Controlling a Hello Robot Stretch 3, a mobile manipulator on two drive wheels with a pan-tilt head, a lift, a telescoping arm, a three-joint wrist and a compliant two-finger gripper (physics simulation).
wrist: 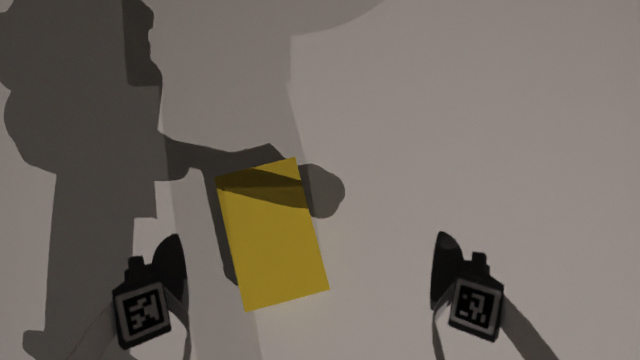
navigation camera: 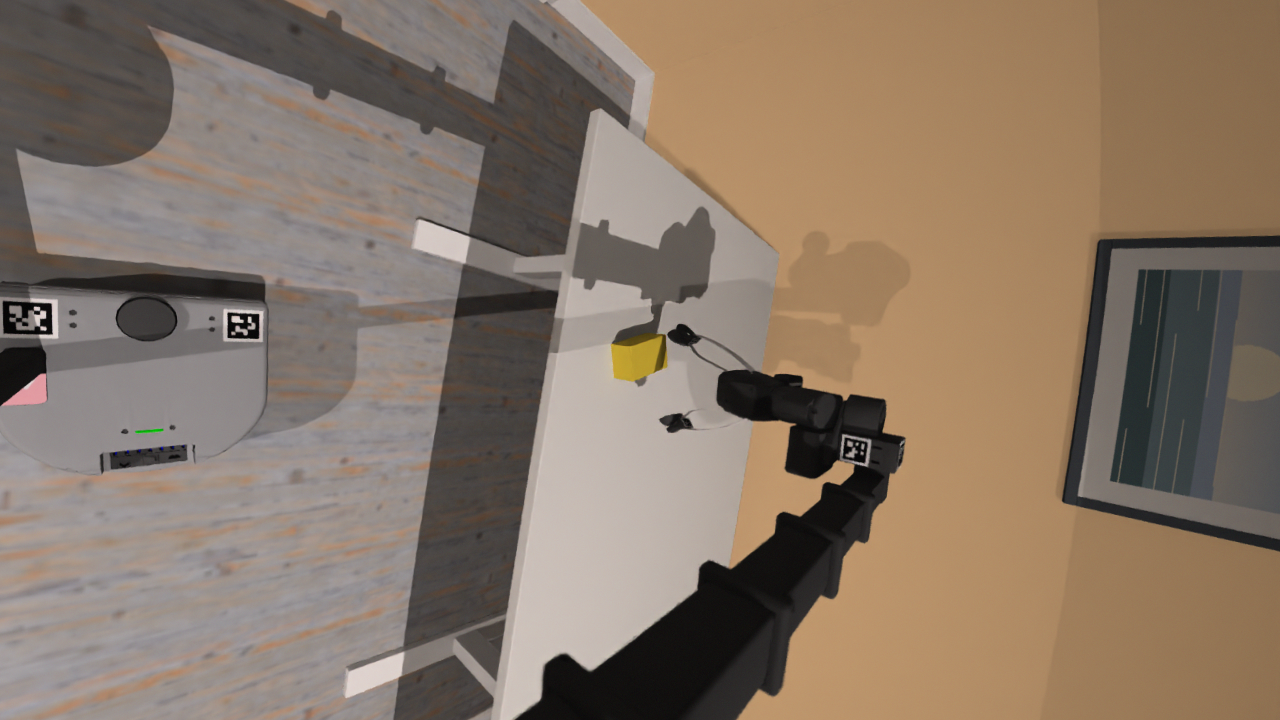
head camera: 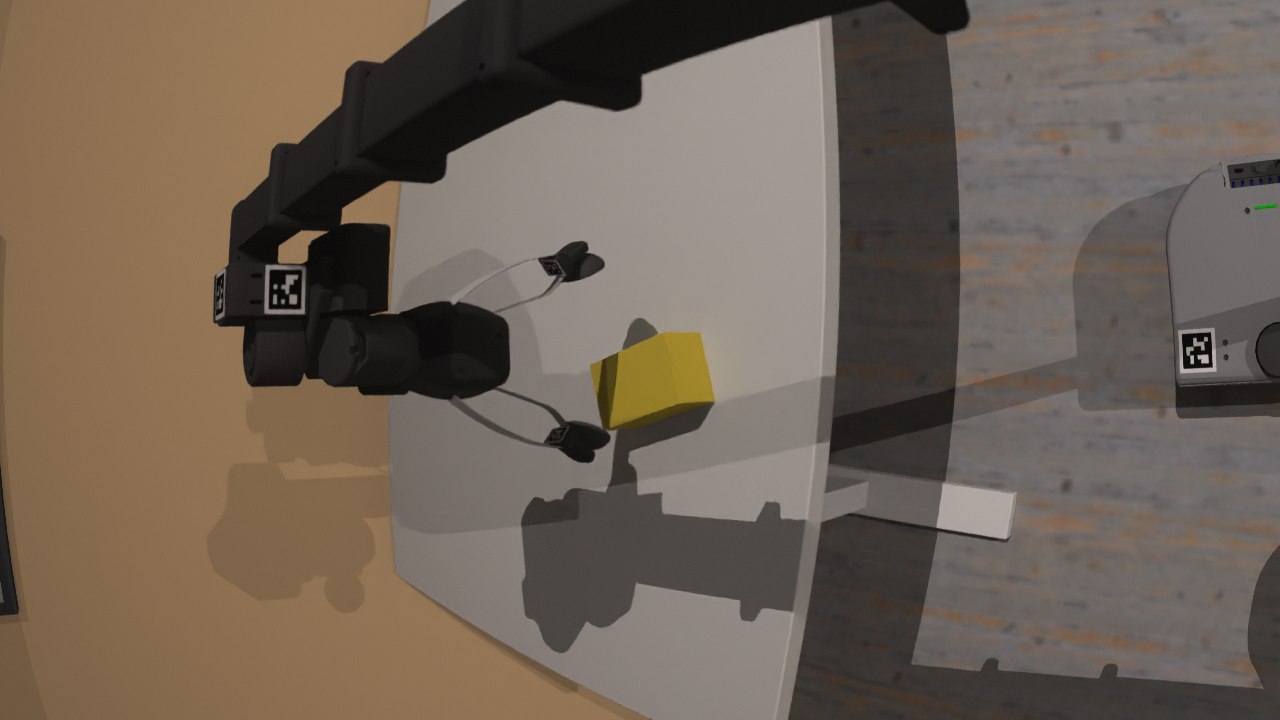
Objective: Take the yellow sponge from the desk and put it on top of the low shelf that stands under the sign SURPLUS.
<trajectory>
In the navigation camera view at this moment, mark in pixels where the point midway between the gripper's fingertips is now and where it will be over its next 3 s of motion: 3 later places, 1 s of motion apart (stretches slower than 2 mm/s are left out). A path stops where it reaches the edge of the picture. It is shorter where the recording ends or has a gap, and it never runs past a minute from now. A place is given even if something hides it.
The gripper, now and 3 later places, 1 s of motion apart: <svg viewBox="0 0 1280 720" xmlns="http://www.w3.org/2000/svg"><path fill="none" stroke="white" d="M668 376L635 360L625 358L628 363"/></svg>
</trajectory>
